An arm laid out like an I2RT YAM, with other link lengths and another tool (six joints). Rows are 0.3 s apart.
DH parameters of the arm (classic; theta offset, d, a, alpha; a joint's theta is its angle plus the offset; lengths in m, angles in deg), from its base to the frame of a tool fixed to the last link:
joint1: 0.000 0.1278 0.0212 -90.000
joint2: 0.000 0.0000 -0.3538 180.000
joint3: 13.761 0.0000 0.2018 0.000
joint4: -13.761 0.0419 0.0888 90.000
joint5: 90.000 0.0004 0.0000 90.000
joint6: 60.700 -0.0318 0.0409 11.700
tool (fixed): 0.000 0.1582 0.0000 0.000
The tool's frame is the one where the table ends.
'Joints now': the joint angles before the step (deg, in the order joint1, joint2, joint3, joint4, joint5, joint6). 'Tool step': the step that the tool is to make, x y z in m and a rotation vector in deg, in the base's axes. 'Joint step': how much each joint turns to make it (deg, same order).
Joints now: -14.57 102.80 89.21 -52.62 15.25 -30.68
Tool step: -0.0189 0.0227 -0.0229 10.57 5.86 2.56
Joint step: -0.07 0.00 -0.29 -8.15 -9.12 0.46
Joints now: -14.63 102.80 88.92 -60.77 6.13 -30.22
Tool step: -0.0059 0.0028 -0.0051 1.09 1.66 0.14
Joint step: -0.02 -0.01 -0.72 -1.17 -0.65 0.00
